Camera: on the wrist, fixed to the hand. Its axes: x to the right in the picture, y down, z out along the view.
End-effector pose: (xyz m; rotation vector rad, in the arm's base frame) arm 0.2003 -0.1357 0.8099 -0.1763 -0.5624 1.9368
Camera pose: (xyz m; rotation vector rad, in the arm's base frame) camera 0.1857 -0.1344 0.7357 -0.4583 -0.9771 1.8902
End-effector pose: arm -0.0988 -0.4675 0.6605 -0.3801 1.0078 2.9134
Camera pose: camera -0.0887 -0.5404 0.6430 0.3105 -0.3944 -3.0027
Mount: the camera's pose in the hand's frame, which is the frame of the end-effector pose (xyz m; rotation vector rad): -0.0022 0.0458 -0.0601 -0.4151 -0.0140 0.0923
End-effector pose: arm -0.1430 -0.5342 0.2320 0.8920 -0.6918 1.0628
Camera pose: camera -0.1831 -0.4727 0.2139 0.5132 -0.9317 0.9471
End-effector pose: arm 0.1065 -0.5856 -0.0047 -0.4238 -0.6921 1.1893
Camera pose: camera 0.1155 -0.5693 -0.0780 -0.8015 -0.9436 1.1343
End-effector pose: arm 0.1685 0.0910 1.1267 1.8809 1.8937 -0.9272
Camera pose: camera 0.2263 0.1241 1.1624 1.6868 1.8039 -0.4699
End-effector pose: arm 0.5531 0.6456 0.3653 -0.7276 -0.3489 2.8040
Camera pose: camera 0.5779 0.6120 0.3023 -0.8224 -0.9416 2.8526
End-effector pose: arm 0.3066 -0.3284 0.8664 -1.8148 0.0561 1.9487
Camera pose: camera 0.3459 -0.3903 0.8481 -2.0851 -0.2954 2.1592
